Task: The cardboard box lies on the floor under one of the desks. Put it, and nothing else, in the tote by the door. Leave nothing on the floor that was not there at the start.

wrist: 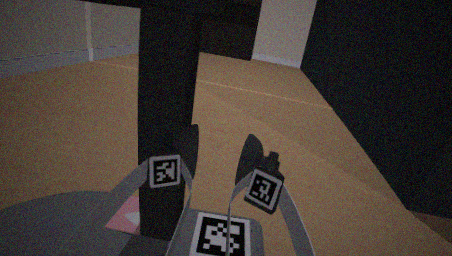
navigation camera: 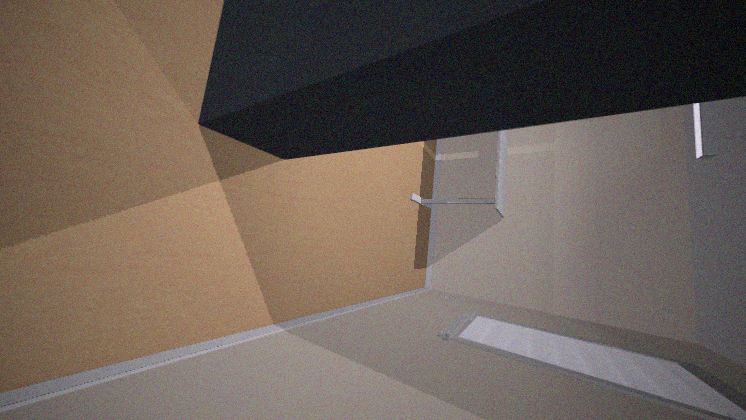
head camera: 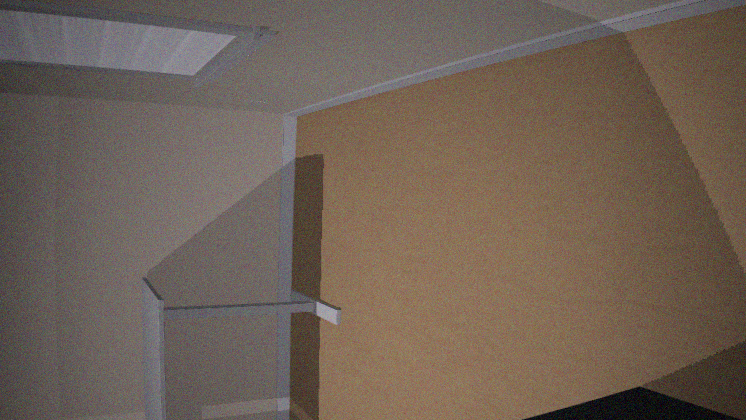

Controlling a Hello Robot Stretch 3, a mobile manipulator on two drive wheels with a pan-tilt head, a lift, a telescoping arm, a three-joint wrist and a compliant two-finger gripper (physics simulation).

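Frame: origin at the robot's base, x ahead, y down, z left, level; centimetres.
Seen in the pictures: gripper, fingertip midpoint: (wrist: 220,147).
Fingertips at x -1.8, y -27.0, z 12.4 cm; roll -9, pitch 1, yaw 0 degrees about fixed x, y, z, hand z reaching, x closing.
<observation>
A point is followed by its place in that frame.
My gripper (wrist: 220,147) @(x -1.8, y -27.0, z 12.4 cm) is open, and floor shows between its two dark fingers in the wrist view. It holds nothing. The cardboard box does not show in the head, navigation or wrist view. The tote by the door does not show in these views either. In the wrist view my dark mast (wrist: 167,100) @(x -6.1, y -30.4, z 11.6 cm) stands upright just left of the fingers, above my grey round base (wrist: 60,220) @(x -16.8, y -16.0, z 11.0 cm).
A large black panel (wrist: 395,90) @(x 55.4, y -26.6, z 73.8 cm) fills the right of the wrist view. A dark upright unit (wrist: 227,35) @(x -18.9, y -25.6, z 329.6 cm) stands at the back. A big black block (navigation camera: 417,88) @(x 64.7, y -97.1, z 40.8 cm) (head camera: 636,406) @(x 87.9, y -13.6, z 37.8 cm) juts in, and a pale frame (head camera: 153,344) @(x 298.5, y -95.1, z 42.1 cm) (navigation camera: 500,172) @(x 290.3, y -95.1, z 56.7 cm) stands against the beige wall (head camera: 78,208) @(x 348.0, y -131.3, z -29.6 cm).
</observation>
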